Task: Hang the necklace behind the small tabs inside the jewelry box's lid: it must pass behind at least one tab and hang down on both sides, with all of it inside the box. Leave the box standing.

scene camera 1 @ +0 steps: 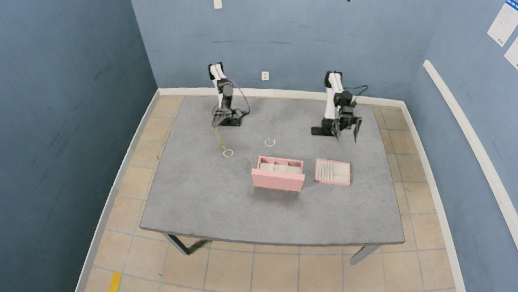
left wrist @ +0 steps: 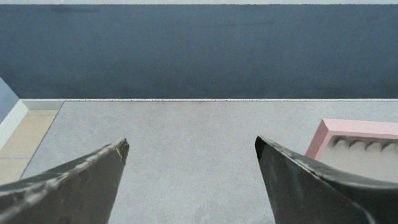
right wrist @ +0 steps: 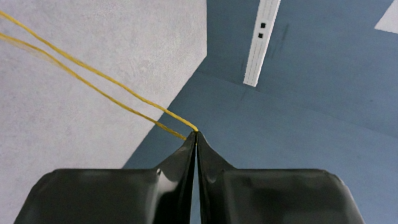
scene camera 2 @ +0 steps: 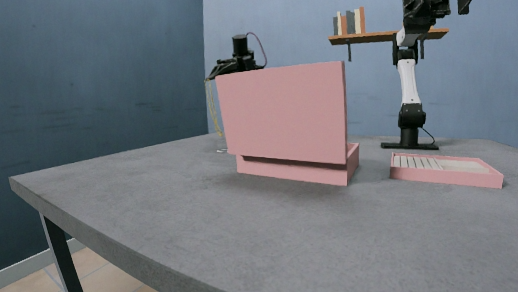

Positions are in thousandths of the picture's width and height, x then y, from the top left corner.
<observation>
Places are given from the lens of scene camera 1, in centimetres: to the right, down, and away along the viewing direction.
pink jewelry box (scene camera 1: 542, 608): 10, 15, 124
</observation>
